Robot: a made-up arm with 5 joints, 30 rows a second.
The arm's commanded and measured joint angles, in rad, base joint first. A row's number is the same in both.
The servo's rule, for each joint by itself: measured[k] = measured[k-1] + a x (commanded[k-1-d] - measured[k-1]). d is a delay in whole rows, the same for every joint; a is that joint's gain. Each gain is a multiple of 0.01, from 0.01 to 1. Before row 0 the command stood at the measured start. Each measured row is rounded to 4 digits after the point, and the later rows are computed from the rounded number. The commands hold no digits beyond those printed.
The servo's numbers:
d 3
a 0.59 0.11 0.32 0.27 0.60
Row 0, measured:
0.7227 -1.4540 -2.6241 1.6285 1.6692
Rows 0 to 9, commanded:
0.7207 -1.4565 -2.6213 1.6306 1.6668
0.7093 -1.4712 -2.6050 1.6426 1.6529
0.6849 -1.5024 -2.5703 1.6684 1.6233
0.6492 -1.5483 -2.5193 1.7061 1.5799
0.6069 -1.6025 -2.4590 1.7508 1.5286
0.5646 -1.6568 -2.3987 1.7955 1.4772
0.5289 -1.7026 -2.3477 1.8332 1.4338
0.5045 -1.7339 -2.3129 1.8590 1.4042
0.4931 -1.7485 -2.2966 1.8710 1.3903
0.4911 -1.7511 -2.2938 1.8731 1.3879
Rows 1 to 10, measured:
0.7227 -1.4540 -2.6241 1.6285 1.6692
0.7227 -1.4540 -2.6241 1.6285 1.6692
0.7227 -1.4540 -2.6241 1.6285 1.6692
0.7215 -1.4543 -2.6232 1.6291 1.6678
0.7143 -1.4562 -2.6174 1.6327 1.6589
0.6970 -1.4613 -2.6023 1.6423 1.6375
0.6688 -1.4709 -2.5757 1.6595 1.6029
0.6323 -1.4854 -2.5384 1.6842 1.5583
0.5924 -1.5043 -2.4937 1.7143 1.5096
0.5549 -1.5261 -2.4470 1.7464 1.4641

